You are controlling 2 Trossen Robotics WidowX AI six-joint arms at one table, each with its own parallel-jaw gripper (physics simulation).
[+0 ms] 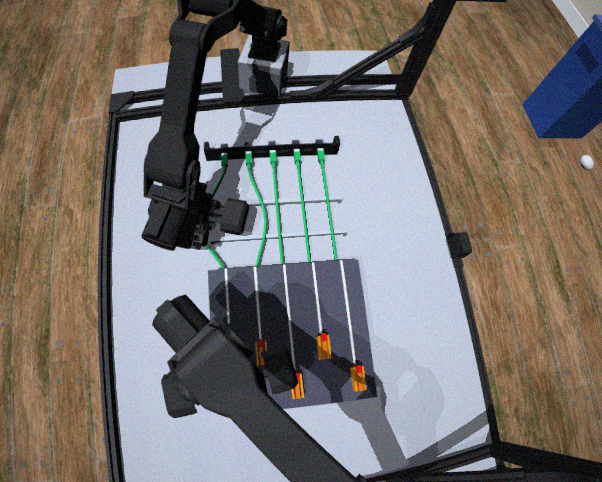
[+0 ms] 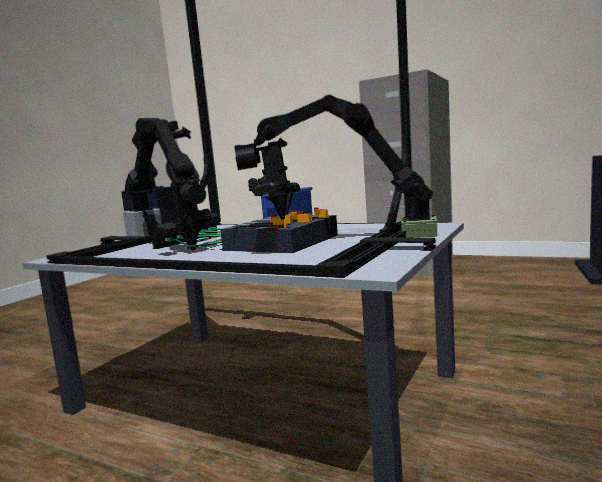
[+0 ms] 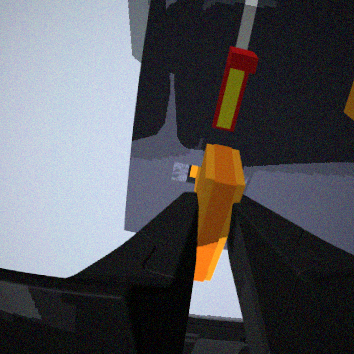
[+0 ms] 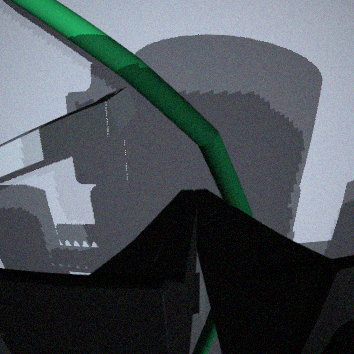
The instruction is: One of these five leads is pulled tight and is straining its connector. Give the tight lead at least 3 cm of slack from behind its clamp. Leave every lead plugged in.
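Seen in the pictures: left gripper, fingertip midpoint: (image 2: 284,219) (image 3: 210,205); right gripper, fingertip midpoint: (image 1: 207,225) (image 2: 193,250) (image 4: 193,202); left arm's base, origin of the base link: (image 2: 419,218); right arm's base, origin of the base link: (image 1: 264,50) (image 2: 141,210).
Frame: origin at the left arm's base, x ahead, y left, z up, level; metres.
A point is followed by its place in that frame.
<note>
Five green leads run from a black connector rail (image 1: 296,149) @(x 0.780, y -0.106, z -0.018 m) to a dark block (image 1: 346,301) (image 2: 258,241). The leftmost lead (image 1: 218,183) @(x 0.761, y 0.078, z -0.022 m) (image 4: 170,97) @(x 0.654, y 0.144, z -0.027 m) bends left under my right arm; the second lead (image 1: 265,215) @(x 0.657, y 0.012, z -0.020 m) bows right; the others look nearly straight. The visible connectors sit at the rail. Orange clamps (image 1: 324,347) @(x 0.374, y 0.017, z 0.043 m) (image 1: 358,377) @(x 0.305, y -0.016, z 0.043 m) stand on the block. My left gripper (image 2: 282,215) @(x 0.366, y 0.183, z 0.043 m) (image 3: 210,205) @(x 0.366, y 0.183, z 0.043 m) is shut on an orange clamp lever (image 3: 220,200) @(x 0.376, y 0.179, z 0.055 m), behind a red-and-yellow piece (image 3: 231,92) @(x 0.397, y 0.173, z 0.022 m). My right gripper (image 2: 191,243) @(x 0.688, y 0.127, z -0.046 m) (image 4: 193,202) @(x 0.688, y 0.127, z -0.046 m) is shut, low at the leftmost lead, which passes behind its finger.
White grooves (image 1: 346,311) @(x 0.418, y -0.049, z 0.019 m) run along the block. Two thin pale bars (image 1: 306,201) @(x 0.660, y -0.080, z -0.028 m) (image 1: 316,234) @(x 0.585, y -0.069, z -0.026 m) cross near the leads. A black frame (image 1: 108,251) @(x 0.707, y 0.342, z -0.039 m) borders the table. A grey box (image 1: 246,75) @(x 0.988, y -0.062, z 0.027 m) stands at the top. My left arm covers the block's lower left.
</note>
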